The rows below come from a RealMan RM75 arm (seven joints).
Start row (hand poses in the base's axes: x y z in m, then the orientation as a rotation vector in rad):
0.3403, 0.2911, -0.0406, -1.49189, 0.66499, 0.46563
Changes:
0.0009, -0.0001, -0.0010, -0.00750, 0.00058, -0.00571
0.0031, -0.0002, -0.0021, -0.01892, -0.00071, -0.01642
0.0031, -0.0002, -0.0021, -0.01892, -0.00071, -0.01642
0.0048, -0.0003, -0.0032, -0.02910, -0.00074, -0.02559
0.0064, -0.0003, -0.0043, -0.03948, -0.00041, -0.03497
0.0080, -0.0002, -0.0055, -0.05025, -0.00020, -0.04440
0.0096, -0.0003, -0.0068, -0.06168, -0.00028, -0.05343
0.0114, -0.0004, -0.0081, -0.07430, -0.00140, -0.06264
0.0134, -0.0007, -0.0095, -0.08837, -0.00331, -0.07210
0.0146, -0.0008, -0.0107, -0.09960, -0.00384, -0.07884
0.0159, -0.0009, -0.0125, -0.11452, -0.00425, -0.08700
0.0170, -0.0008, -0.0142, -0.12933, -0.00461, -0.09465
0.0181, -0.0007, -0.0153, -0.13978, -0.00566, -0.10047
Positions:
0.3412, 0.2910, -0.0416, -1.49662, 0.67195, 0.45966
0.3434, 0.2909, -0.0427, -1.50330, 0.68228, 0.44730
0.3434, 0.2909, -0.0427, -1.50330, 0.68228, 0.44730
0.3451, 0.2908, -0.0438, -1.50919, 0.69209, 0.43741
0.3467, 0.2908, -0.0449, -1.51510, 0.70240, 0.42754
0.3483, 0.2909, -0.0461, -1.52133, 0.71277, 0.41739
0.3499, 0.2908, -0.0474, -1.52834, 0.72283, 0.40710
0.3517, 0.2907, -0.0487, -1.53649, 0.73258, 0.39548
0.3537, 0.2904, -0.0501, -1.54596, 0.74233, 0.38258
0.3549, 0.2903, -0.0513, -1.55368, 0.75032, 0.37365
0.3562, 0.2902, -0.0531, -1.56418, 0.76061, 0.36257
0.3573, 0.2903, -0.0548, -1.57475, 0.77053, 0.35190
0.3584, 0.2904, -0.0559, -1.58211, 0.77719, 0.34339

